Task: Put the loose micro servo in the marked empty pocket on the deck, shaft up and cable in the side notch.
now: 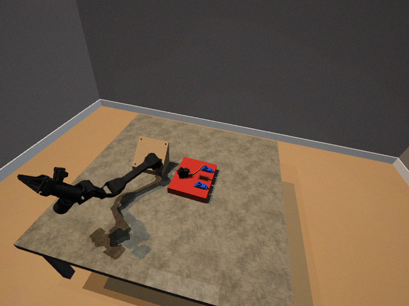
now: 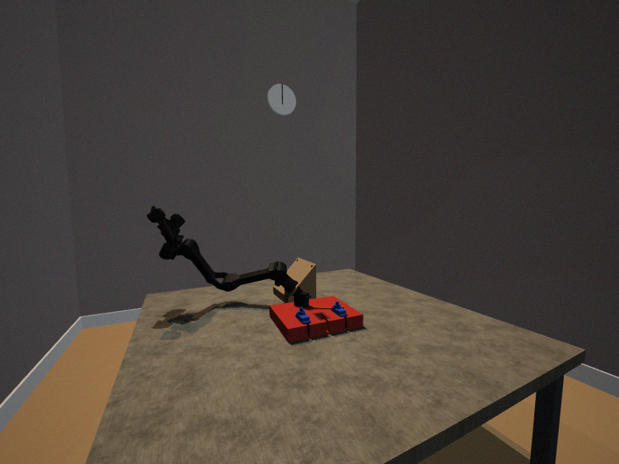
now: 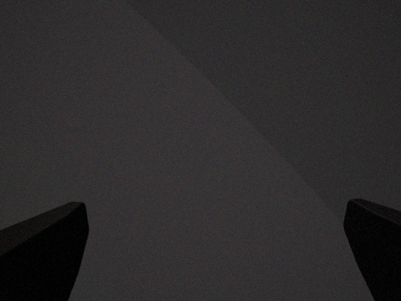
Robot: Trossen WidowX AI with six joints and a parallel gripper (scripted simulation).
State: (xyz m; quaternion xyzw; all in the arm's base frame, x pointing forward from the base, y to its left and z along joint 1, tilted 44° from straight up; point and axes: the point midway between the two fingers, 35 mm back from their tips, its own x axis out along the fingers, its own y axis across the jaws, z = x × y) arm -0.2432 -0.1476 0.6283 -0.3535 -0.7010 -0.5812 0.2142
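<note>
My gripper tip is 490 mm short of the red deck, 540 mm to the right of it and 420 mm above it.
</note>
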